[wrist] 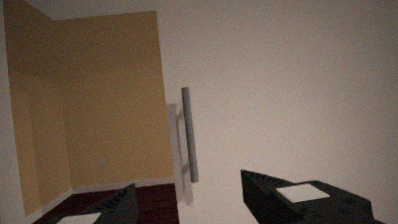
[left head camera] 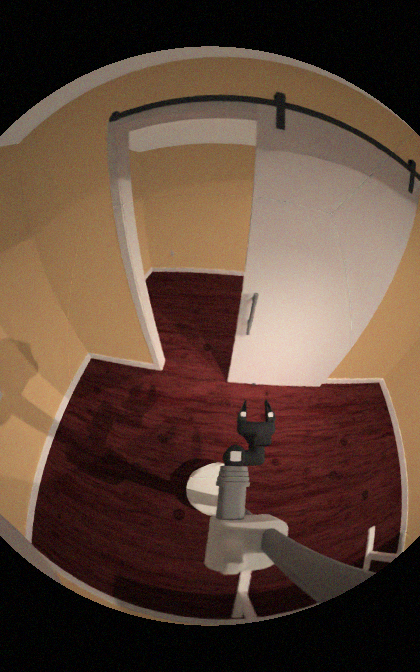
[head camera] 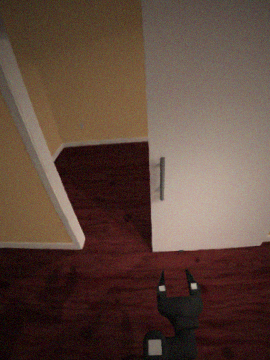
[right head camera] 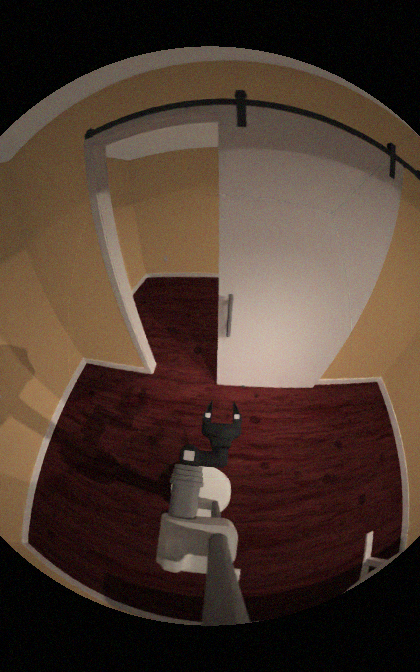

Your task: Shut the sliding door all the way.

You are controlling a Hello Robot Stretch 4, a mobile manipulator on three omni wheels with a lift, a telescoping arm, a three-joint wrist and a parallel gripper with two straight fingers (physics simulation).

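Where they show: gripper, fingertip midpoint: (wrist: 190, 192) (left head camera: 255, 399) (head camera: 174, 270) (right head camera: 222, 401); robot's base at its link origin: (left head camera: 215, 487) (right head camera: 201, 489).
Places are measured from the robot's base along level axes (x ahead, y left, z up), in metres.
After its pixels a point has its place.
The white sliding door (head camera: 210, 125) {x 0.986, y -0.356, z 1.161 m} (left head camera: 310, 240) {x 0.986, y -0.351, z 1.348 m} (right head camera: 285, 240) {x 0.986, y -0.365, z 1.328 m} (wrist: 300, 90) {x 0.982, y -0.518, z 0.971 m} hangs to the right of the doorway, which stands open on its left. A grey vertical bar handle (head camera: 162, 179) {x 0.924, y -0.103, z 0.879 m} (left head camera: 252, 314) {x 0.923, y -0.107, z 0.879 m} (right head camera: 230, 315) {x 0.924, y -0.111, z 0.882 m} (wrist: 190, 135) {x 0.923, y -0.105, z 0.863 m} is fixed near the door's left edge. My gripper (head camera: 175, 272) {x 0.398, y -0.087, z 0.877 m} (left head camera: 256, 402) {x 0.398, y -0.087, z 0.877 m} (right head camera: 223, 404) {x 0.398, y -0.087, z 0.877 m} (wrist: 190, 192) {x 0.398, y -0.087, z 0.877 m} is open and empty, in front of the door and apart from it. In the wrist view the handle shows above the gap between the two fingertips.
The white door frame post (head camera: 42, 160) {x 1.071, y 0.642, z 0.979 m} (left head camera: 131, 250) {x 1.085, y 0.642, z 1.200 m} (right head camera: 114, 250) {x 1.120, y 0.641, z 1.248 m} stands at the doorway's left. A dark rail (left head camera: 200, 98) {x 1.014, y 0.207, z 2.044 m} (right head camera: 185, 103) {x 1.011, y 0.106, z 2.048 m} runs above the door. Yellow walls stand on both sides. White legs of some furniture (left head camera: 370, 547) (right head camera: 367, 555) show at the lower right.
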